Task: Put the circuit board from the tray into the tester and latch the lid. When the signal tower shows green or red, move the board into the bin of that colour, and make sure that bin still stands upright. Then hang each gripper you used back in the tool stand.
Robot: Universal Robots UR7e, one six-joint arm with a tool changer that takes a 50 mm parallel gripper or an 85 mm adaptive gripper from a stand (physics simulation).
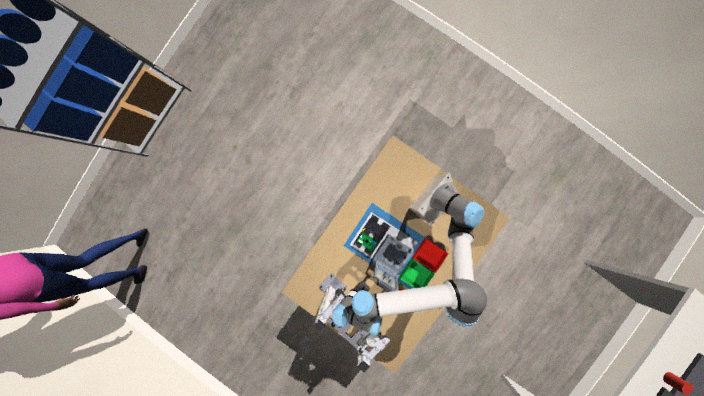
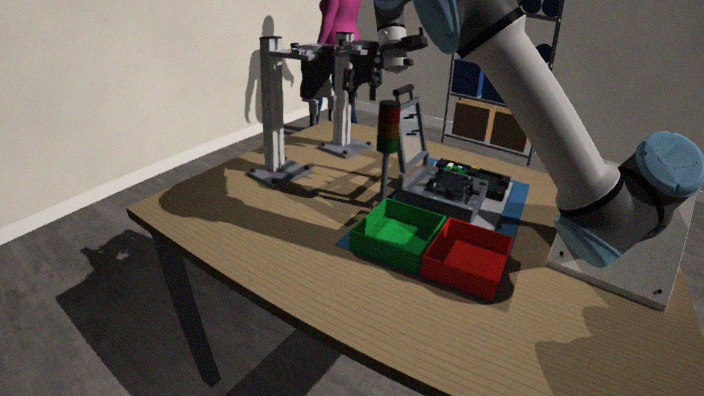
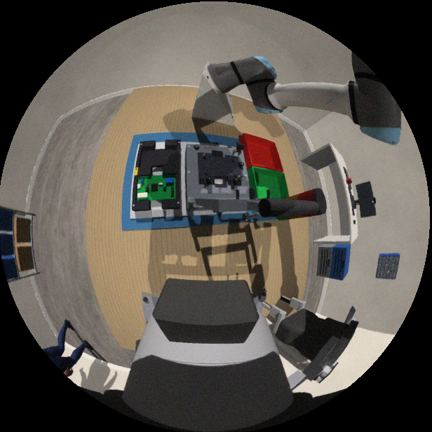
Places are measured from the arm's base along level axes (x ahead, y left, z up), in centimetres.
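Pixels of known places: hand, its tool point: (image 2: 396,68); arm's base, origin of its link: (image 1: 439,196).
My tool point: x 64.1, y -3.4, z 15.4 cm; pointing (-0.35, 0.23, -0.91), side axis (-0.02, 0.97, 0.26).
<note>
Ahead of a thing's pixels: the offset from my tool point to its middle. "spot": to the spot under its first point. Level surfaces: height alone.
The green circuit board @(dx -16.9, dy -8.5, dz -27.4 cm) (image 1: 366,241) (image 2: 457,168) (image 3: 160,187) lies in the tray (image 3: 156,213). The grey tester @(spot: dx -25.3, dy +7.9, dz -22.8 cm) (image 1: 397,250) (image 3: 192,185) beside it has its lid @(dx -10.6, dy +9.5, dz -13.2 cm) (image 2: 414,125) standing open, and its nest is empty. The signal tower @(spot: dx -12.0, dy +21.4, dz -8.7 cm) (image 2: 388,127) (image 3: 292,206) shows no bright lamp. The green bin @(dx -21.0, dy +28.3, dz -27.3 cm) (image 1: 416,274) (image 2: 395,232) (image 3: 267,185) and red bin @(dx -35.9, dy +26.4, dz -27.3 cm) (image 1: 431,254) (image 2: 467,257) (image 3: 261,152) stand upright and empty. My arm's end (image 2: 395,62) carries no gripper. It is beside the adaptive gripper (image 2: 362,95), which hangs in the tool stand (image 2: 342,110) with fingers apart. The parallel gripper (image 2: 322,106) hangs in the nearer place.
The stand's nearer post @(spot: dx +21.5, dy +24.0, dz -10.9 cm) (image 2: 272,110) rises from the table @(dz -29.7 cm) (image 2: 280,280). The tray, tester and bins stand on or beside a blue mat @(dz -29.5 cm) (image 2: 515,205) (image 3: 127,200). The raised lid and the tower stand between the bins and the tool stand. A person (image 1: 20,280) is beyond the table.
</note>
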